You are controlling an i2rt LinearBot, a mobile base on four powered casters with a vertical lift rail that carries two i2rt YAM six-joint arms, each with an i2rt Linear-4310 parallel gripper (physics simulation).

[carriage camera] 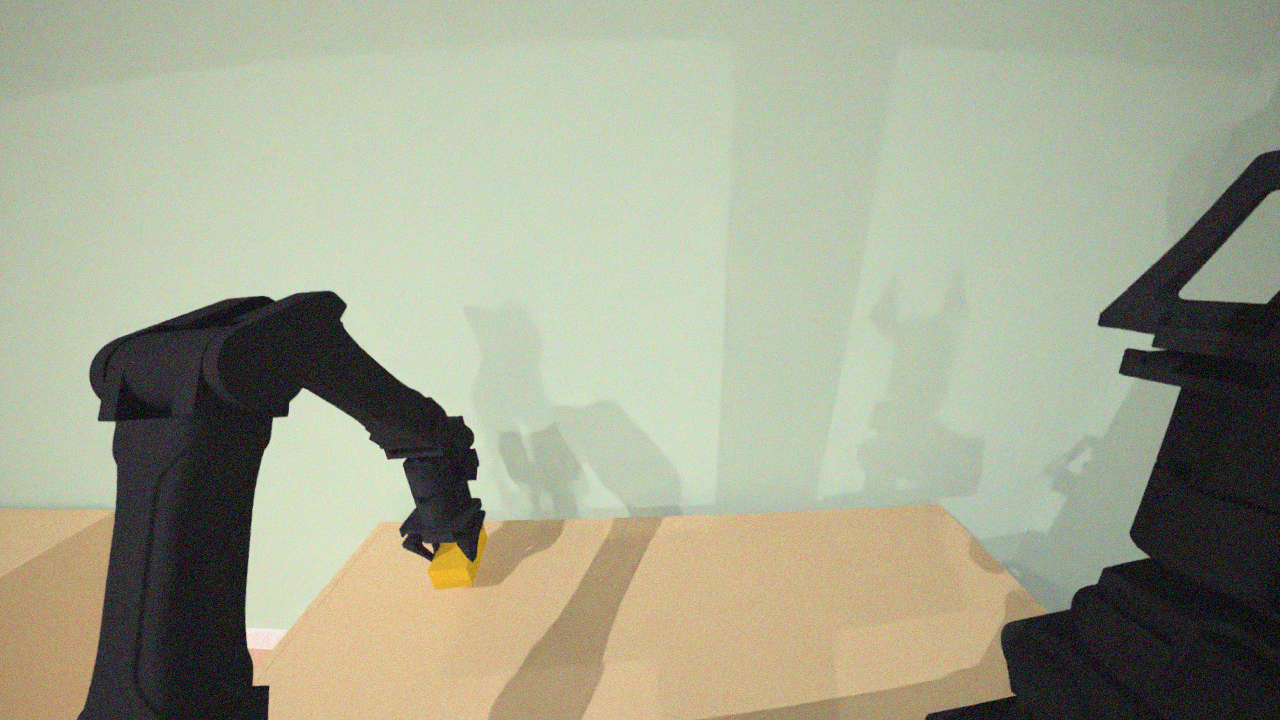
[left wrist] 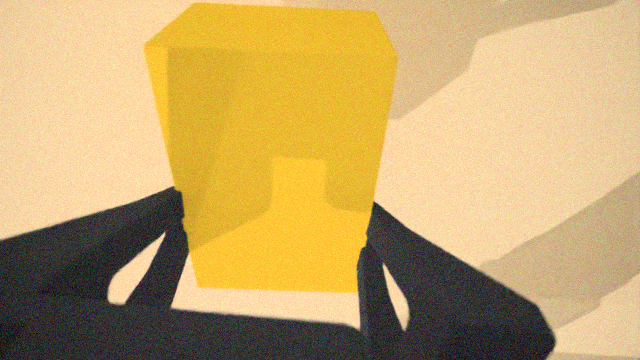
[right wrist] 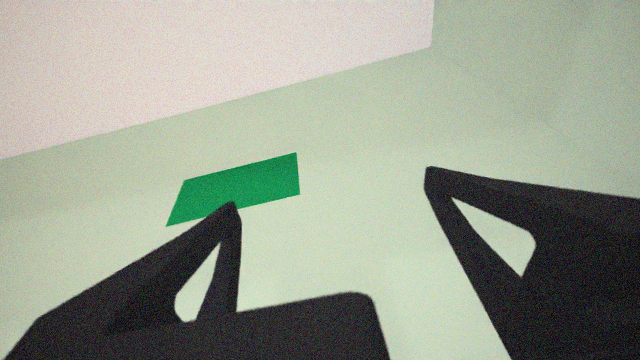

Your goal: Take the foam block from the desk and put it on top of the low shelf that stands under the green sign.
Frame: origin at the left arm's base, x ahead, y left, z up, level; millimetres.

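Where they show: left gripper, fingertip midpoint: (carriage camera: 455, 560) (left wrist: 280, 202); right gripper, fingertip midpoint: (right wrist: 331, 194).
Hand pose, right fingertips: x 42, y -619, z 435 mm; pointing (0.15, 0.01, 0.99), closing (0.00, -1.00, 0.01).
After its pixels a point has its place.
The yellow foam block (carriage camera: 453, 568) {x 303, y -13, z -76 mm} (left wrist: 280, 125) {x 372, y -2, z -75 mm} is between the fingers of my left gripper (carriage camera: 444, 548) {x 330, y -1, z -92 mm} (left wrist: 280, 202) {x 330, y -1, z -92 mm}, which is shut on it. In the carriage camera the block is over the back left part of the wooden low shelf's top (carriage camera: 760, 600) {x 255, y -502, z -166 mm}; whether it touches the top I cannot tell. The shelf top also fills the background of the left wrist view (left wrist: 525, 150) {x 321, y -129, z -166 mm}. The green sign (right wrist: 240, 187) {x 490, y -368, z 963 mm} is on the wall in the right wrist view, partly behind a fingertip. My right gripper (right wrist: 331, 194) {x 42, y -619, z 435 mm} is open and empty, raised and pointing at the wall.
Another wooden unit (carriage camera: 44, 573) {x 461, y 1019, z -210 mm} stands at the far left, partly behind the left arm. The pale green wall (carriage camera: 626, 223) {x 496, y -331, z 412 mm} rises behind the shelf. The right arm (carriage camera: 1208, 501) {x 16, y -592, z 278 mm} fills the right edge of the carriage view. Shadows of the arms fall on the wall and shelf top.
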